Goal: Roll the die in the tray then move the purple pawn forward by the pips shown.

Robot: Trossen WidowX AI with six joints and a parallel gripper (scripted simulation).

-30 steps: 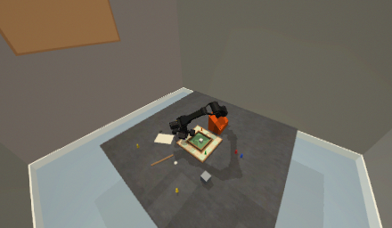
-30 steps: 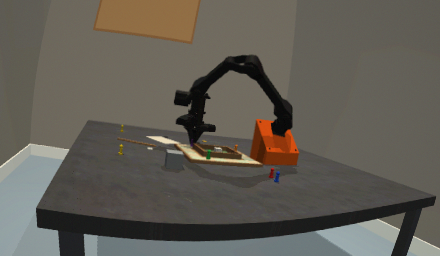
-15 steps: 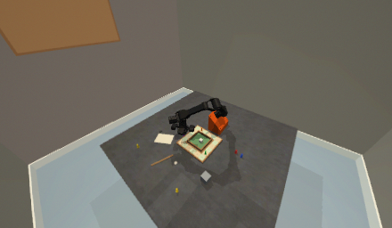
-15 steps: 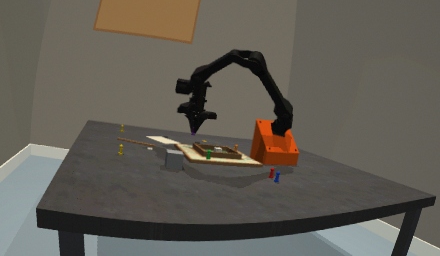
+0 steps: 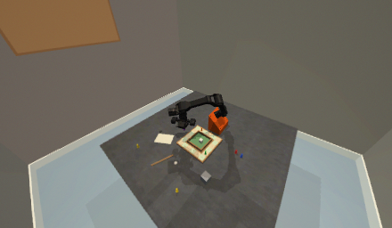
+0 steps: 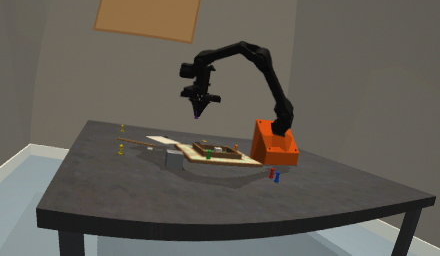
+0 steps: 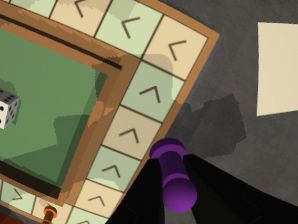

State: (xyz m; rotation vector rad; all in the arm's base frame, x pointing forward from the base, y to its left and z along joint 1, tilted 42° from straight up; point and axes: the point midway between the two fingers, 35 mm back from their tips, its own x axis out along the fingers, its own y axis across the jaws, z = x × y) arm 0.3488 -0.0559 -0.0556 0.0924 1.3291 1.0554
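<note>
The green pawn is 20 mm behind my gripper tip, 220 mm to the left of it and 110 mm below it. Also, from my gripper tip: white die: 80 mm behind, 110 mm to the left, 120 mm below; orange pawn: 180 mm behind, 30 mm to the left, 110 mm below; purple pawn: 10 mm above.
</note>
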